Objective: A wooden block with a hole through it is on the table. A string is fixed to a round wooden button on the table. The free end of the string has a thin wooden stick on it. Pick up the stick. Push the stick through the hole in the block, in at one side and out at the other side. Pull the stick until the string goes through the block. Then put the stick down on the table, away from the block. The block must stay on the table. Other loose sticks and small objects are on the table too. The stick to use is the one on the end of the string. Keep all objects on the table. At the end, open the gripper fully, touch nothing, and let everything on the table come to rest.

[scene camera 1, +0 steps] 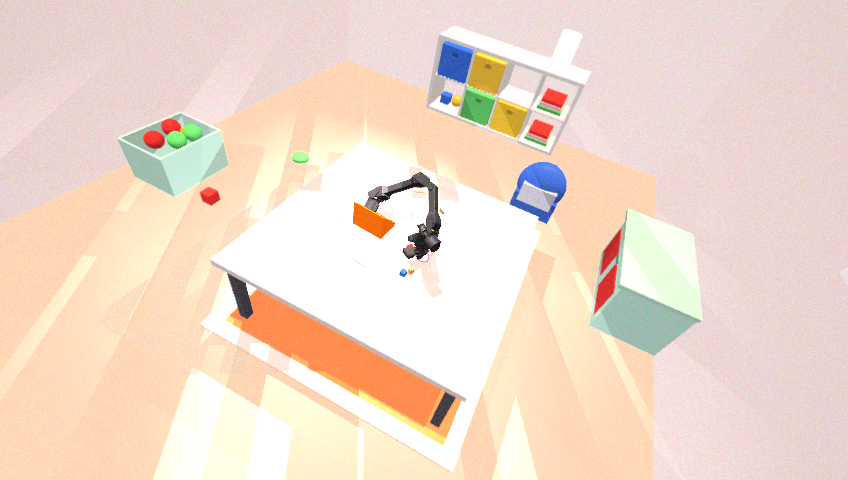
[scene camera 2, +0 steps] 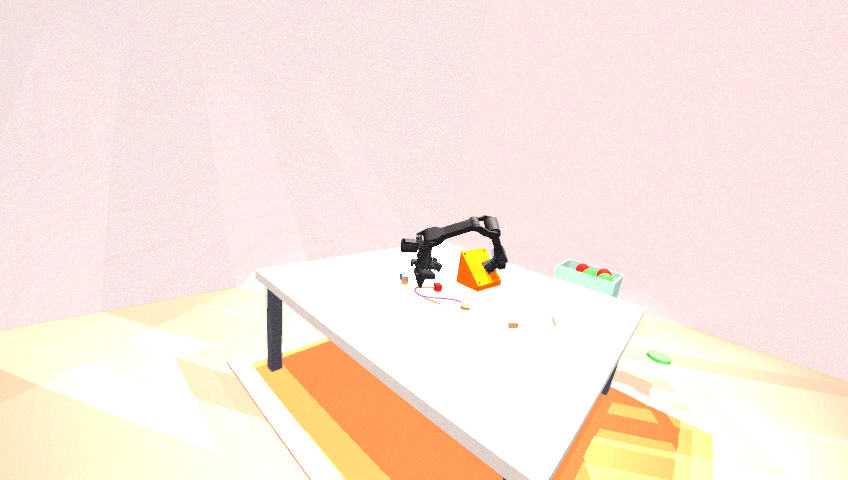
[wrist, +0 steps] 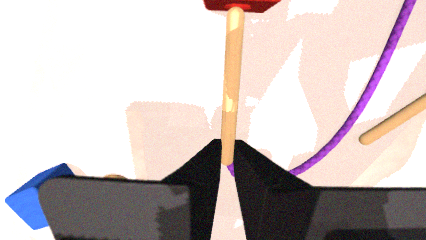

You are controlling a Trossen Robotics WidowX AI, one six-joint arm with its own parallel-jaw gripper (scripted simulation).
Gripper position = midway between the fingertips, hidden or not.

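Observation:
I can see a blue cube here (wrist: 27, 207), and my gripper (wrist: 227, 146) is there along with it.

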